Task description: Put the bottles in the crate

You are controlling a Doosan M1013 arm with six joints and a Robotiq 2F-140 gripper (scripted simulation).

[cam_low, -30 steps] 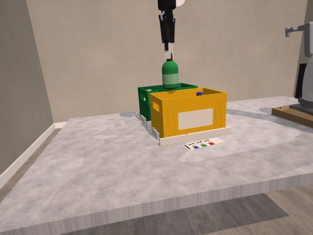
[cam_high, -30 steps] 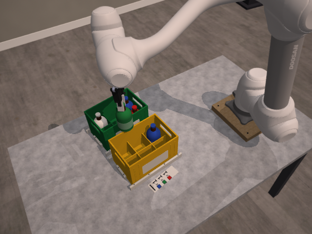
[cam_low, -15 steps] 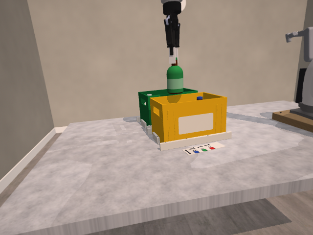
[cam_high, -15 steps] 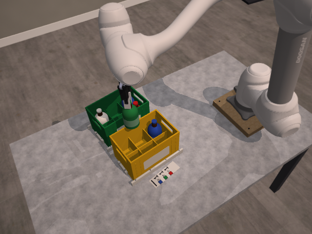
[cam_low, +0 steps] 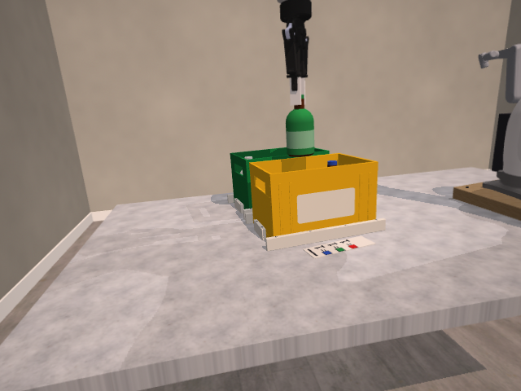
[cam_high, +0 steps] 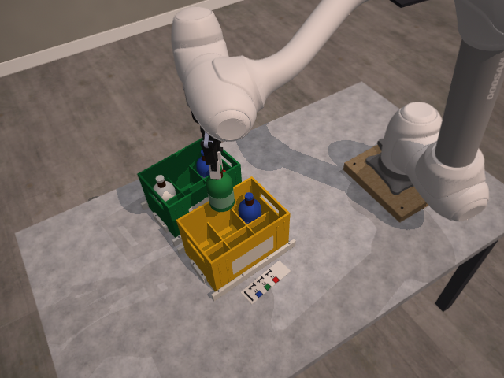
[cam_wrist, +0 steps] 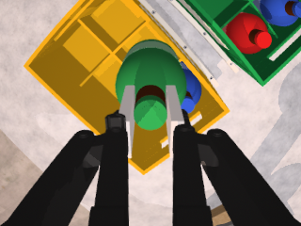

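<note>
Right now the green bottle is 8 cm below my hand. Round my hand: yellow crate 2 cm behind, 5 cm to the left, 27 cm below; then blue bottle 9 cm behind, 1 cm to the right, 26 cm below; then red-capped bottle 5 cm behind, 17 cm to the right, 26 cm below.
</note>
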